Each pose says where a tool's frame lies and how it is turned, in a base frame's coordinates. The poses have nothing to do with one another.
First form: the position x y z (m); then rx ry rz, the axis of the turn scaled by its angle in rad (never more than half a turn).
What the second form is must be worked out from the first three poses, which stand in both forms.
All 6 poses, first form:
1: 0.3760, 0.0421, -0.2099, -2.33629, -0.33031, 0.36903
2: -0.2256, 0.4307, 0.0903, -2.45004, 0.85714, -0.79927
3: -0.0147, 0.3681, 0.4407, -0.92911, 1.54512, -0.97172
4: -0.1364, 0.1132, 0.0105, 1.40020, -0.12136, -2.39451
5: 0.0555, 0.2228, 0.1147, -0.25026, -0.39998, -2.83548
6: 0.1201, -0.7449, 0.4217, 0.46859, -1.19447, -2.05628
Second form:
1: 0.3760, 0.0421, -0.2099, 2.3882, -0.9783, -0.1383, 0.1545
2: -0.2256, 0.4307, 0.0903, 2.7159, -0.9021, 0.3156, -0.2943
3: -0.0147, 0.3681, 0.4407, 2.0481, -0.4536, 0.7544, -0.4744
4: -0.1364, 0.1132, 0.0105, 2.7765, 0.5043, -0.0437, -0.8624
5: 0.0555, 0.2228, 0.1147, 2.8745, -0.0871, -0.1391, -0.9864
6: 0.1201, -0.7449, 0.4217, 2.4238, 0.1933, -0.4928, -0.8484
